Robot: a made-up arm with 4 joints.
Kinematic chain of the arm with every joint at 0, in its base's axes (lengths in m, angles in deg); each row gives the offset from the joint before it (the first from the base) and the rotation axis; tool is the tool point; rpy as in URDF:
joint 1: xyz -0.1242 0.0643 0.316 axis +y
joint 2: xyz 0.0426 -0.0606 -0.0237 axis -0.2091 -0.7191 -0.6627
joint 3: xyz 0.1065 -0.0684 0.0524 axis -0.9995 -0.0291 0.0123
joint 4: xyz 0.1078 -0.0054 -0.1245 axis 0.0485 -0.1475 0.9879
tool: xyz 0.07 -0.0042 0.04 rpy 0 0 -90
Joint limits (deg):
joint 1: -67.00..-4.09
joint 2: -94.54..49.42
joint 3: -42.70..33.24
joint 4: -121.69..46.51
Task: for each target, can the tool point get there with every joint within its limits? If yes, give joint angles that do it. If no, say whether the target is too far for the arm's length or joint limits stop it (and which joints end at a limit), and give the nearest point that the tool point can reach.
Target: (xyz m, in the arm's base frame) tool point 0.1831 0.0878 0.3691
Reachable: yes | joints -39.12 -34.33 -12.39 30.00
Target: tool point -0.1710 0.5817 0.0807
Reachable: no: too far | nearest point -0.0773 0.2302 0.1332 | short by 0.368 m
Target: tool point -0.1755 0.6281 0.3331
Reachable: no: too far | nearest point -0.0683 0.2299 0.1635 | short by 0.446 m
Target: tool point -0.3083 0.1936 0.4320
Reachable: no: joint limits stop it (at a limit: joint 1, joint 2, joint 3, joint 4) | nearest point -0.1760 -0.0984 0.5699 | short by 0.349 m
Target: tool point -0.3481 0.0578 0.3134
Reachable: no: joint limits stop it (at a limit: joint 1, joint 2, joint 3, joint 4) | nearest point -0.0974 0.1038 0.1240 | short by 0.318 m
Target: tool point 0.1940 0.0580 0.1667
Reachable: yes | joints -18.64 -62.61 27.16 -50.75
